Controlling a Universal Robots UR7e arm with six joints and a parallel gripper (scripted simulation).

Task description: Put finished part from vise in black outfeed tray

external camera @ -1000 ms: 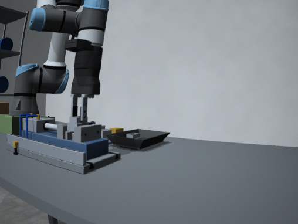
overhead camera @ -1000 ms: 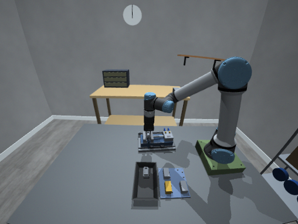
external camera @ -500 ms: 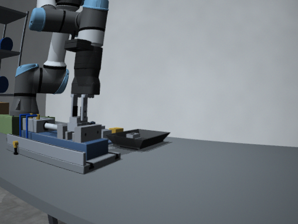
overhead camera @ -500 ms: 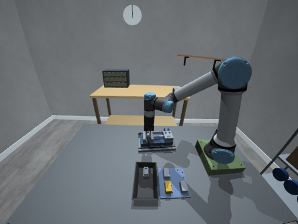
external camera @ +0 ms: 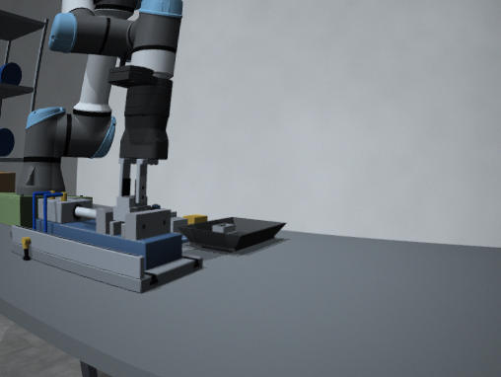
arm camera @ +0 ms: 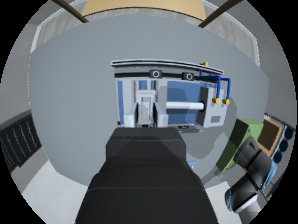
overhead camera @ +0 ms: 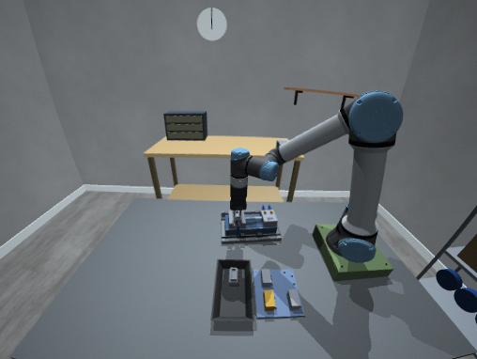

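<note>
Now: hand 7 cm past the blue vise, 2 cm to the left of it and 8 cm above it. Round my hand: blue plate: 21 cm behind, 30 cm to the left, 12 cm below; yellow block: 18 cm behind, 36 cm to the left, 10 cm below.
</note>
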